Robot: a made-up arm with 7 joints. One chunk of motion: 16 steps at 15 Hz.
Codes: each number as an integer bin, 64 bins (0 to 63) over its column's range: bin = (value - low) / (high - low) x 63, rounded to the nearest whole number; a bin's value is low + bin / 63 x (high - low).
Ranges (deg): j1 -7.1..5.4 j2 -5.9..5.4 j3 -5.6..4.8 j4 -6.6..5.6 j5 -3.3..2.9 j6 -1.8..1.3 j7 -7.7..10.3
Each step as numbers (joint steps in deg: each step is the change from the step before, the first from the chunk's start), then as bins.
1 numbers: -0.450 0.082 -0.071 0.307 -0.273 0.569 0.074
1 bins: 34 33 33 36 31 48 27
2 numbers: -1.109 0.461 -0.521 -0.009 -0.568 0.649 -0.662
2 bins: 30 35 31 34 28 50 25
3 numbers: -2.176 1.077 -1.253 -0.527 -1.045 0.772 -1.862
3 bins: 25 39 26 31 23 52 20
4 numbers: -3.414 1.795 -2.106 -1.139 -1.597 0.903 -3.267
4 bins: 19 43 21 28 17 55 16
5 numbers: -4.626 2.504 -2.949 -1.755 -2.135 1.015 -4.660
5 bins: 12 47 16 25 12 57 11
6 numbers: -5.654 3.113 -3.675 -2.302 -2.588 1.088 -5.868
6 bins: 7 50 12 22 7 59 6
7 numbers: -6.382 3.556 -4.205 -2.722 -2.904 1.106 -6.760
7 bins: 4 53 8 20 4 59 3
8 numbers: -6.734 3.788 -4.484 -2.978 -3.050 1.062 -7.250
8 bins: 2 54 7 19 3 58 2
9 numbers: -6.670 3.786 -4.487 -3.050 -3.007 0.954 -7.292
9 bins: 2 54 7 18 3 56 1
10 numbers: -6.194 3.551 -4.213 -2.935 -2.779 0.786 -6.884
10 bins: 5 53 8 19 5 53 3
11 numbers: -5.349 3.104 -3.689 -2.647 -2.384 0.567 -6.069
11 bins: 9 50 12 20 9 48 6
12 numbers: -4.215 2.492 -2.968 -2.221 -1.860 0.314 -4.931
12 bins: 15 47 16 23 15 43 10
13 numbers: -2.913 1.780 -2.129 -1.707 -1.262 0.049 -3.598
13 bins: 21 43 21 25 21 38 14
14 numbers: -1.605 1.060 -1.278 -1.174 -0.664 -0.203 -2.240
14 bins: 28 39 26 28 27 32 19
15 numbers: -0.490 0.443 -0.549 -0.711 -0.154 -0.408 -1.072
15 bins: 33 35 31 30 32 28 23
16 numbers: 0.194 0.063 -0.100 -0.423 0.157 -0.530 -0.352
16 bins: 37 33 33 32 35 26 26
